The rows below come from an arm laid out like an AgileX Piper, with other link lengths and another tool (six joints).
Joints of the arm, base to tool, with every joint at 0 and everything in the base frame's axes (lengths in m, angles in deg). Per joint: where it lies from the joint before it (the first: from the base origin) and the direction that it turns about. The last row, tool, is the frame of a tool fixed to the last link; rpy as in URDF.
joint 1: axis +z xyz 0 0 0.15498
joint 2: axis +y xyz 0 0 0
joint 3: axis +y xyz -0.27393 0 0.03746
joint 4: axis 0.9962 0 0.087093 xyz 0.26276 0 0.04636
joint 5: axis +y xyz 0 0 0
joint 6: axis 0.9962 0 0.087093 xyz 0.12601 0 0.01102
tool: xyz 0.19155 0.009 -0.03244 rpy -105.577 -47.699 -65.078
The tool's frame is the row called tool.
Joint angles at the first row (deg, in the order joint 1, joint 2, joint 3, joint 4, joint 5, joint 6):
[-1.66 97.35 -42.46 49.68 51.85 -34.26]
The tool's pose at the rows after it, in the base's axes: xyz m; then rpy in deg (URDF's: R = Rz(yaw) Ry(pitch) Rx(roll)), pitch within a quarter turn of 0, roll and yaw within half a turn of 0:
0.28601 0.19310 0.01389 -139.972 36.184 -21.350
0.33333 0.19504 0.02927 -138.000 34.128 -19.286
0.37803 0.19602 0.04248 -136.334 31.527 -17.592
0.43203 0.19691 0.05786 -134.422 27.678 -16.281
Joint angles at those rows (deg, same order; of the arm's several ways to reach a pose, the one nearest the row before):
[-1.66 101.70 -55.75 48.36 55.58 -31.91]
[-1.66 107.26 -67.32 47.33 58.90 -29.79]
[-1.66 112.64 -78.50 46.58 61.59 -28.13]
[-1.66 119.17 -92.13 46.07 64.06 -26.19]

